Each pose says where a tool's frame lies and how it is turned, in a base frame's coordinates. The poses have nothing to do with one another.
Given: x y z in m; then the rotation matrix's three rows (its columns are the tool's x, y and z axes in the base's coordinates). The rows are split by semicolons.
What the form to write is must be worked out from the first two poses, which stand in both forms.
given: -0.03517, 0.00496, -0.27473; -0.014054, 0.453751, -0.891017; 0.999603, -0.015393, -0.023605; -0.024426, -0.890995, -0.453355
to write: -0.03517, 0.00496, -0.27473, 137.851, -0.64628, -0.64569, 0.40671
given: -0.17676, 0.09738, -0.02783; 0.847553, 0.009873, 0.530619; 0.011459, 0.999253, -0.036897; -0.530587, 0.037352, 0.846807
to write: -0.17676, 0.09738, -0.02783, 32.134, 0.06980, 0.99756, 0.00149
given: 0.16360, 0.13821, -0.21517; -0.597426, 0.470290, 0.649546; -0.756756, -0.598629, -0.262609; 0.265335, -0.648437, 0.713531
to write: 0.16360, 0.13821, -0.21517, 137.839, -0.28741, 0.28621, -0.91405
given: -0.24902, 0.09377, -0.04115; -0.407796, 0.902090, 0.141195; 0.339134, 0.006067, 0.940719; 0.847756, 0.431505, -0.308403
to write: -0.24902, 0.09377, -0.04115, 148.767, -0.49103, -0.68133, -0.54285
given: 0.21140, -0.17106, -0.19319; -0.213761, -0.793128, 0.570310; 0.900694, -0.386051, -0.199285; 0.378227, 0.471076, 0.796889
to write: 0.21140, -0.17106, -0.19319, 113.670, 0.36597, 0.10486, 0.92470
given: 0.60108, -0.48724, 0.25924; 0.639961, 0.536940, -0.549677; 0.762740, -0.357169, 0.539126; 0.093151, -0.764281, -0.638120
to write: 0.60108, -0.48724, 0.25924, 132.661, -0.88622, -0.43708, 0.15353
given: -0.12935, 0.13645, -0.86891; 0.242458, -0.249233, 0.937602; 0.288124, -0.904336, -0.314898; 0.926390, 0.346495, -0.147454
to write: -0.12935, 0.13645, -0.86891, 154.778, 0.77606, 0.01316, 0.63052
